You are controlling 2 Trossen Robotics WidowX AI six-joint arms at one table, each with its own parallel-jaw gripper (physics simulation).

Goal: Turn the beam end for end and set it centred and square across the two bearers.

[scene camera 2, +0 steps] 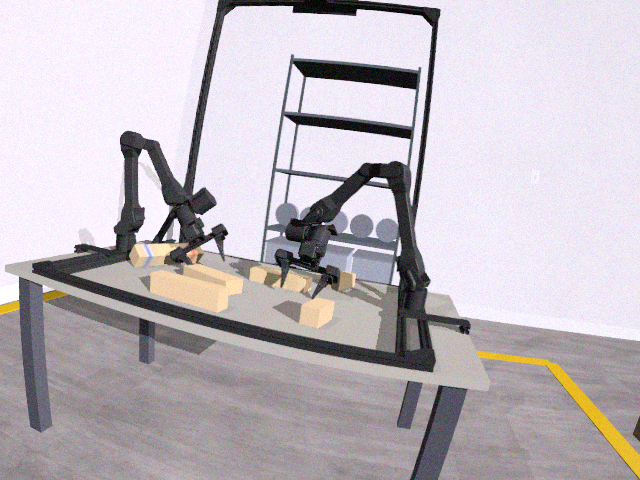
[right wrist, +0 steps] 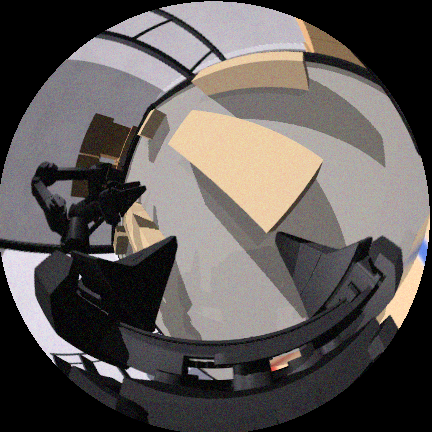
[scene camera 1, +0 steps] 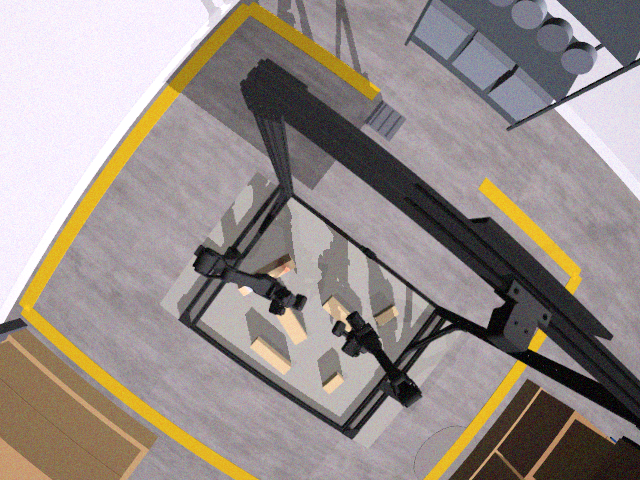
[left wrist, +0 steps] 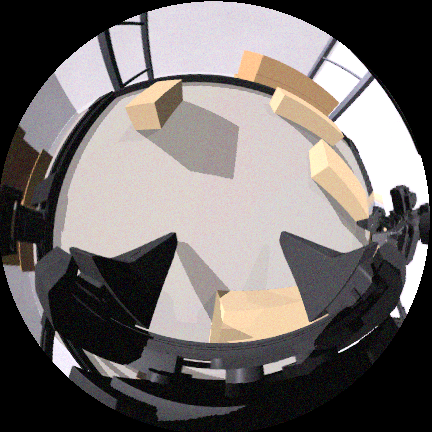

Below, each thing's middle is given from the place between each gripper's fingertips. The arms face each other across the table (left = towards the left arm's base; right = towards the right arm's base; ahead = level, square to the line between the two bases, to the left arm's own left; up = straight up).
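Labels:
My left gripper is 30 mm below the beam [scene camera 2: 144,255], 40 mm past it and 440 mm to the left of it.
Relative to my right hand, the beam is 10 mm above, 30 mm behind and 180 mm to the right.

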